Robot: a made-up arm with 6 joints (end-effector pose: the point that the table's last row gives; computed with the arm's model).
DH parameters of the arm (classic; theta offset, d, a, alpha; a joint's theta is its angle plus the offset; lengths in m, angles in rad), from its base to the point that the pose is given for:
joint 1: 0 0.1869 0 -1.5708
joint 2: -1.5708 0 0.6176 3.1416
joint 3: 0 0 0 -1.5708
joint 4: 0 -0.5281 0 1.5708
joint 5: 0 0.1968 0 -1.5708
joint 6: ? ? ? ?
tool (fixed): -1.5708 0 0 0
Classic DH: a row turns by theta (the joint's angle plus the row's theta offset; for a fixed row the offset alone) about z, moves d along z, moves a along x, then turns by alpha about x.
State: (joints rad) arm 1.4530 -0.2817 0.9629 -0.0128 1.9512 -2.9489
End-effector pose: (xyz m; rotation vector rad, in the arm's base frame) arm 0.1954 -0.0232 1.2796 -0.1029 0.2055 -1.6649
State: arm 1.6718 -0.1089 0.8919 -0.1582 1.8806 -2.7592
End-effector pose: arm 0.1687 0.2623 1.2287 -0.5649 0.0959 -1.3408
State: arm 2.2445 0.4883 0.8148 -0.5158 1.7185 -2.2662
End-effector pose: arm -0.3785 0.7485 0.8098 -1.5854 -0.6276 -0.7591
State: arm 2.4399 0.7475 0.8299 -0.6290 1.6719 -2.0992
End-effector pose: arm -0.6272 0.7384 0.5679 -1.8274 -1.0014 -0.7112
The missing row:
joint 6: 1.5708 0 0 1.5708
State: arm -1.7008 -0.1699 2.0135 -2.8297 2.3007 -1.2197
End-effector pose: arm 0.2322 0.3314 1.2624 -1.0004 1.6472 -1.2567
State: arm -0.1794 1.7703 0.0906 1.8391 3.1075 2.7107
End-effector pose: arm 0.7341 -0.0801 -0.4811 -0.8588 -1.3271 -0.7544
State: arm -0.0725 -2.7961 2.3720 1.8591 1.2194 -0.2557
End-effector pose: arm 0.1962 0.0418 -0.7854 -0.5286 0.1620 1.6108
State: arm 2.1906 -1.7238 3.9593 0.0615 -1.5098 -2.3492
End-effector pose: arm 0.2573 -0.0224 -0.1955 -0.1789 1.1573 -0.3790
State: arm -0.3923 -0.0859 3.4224 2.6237 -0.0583 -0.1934
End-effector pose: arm -0.4069 0.3534 0.5219 -0.3522 1.0292 2.4325
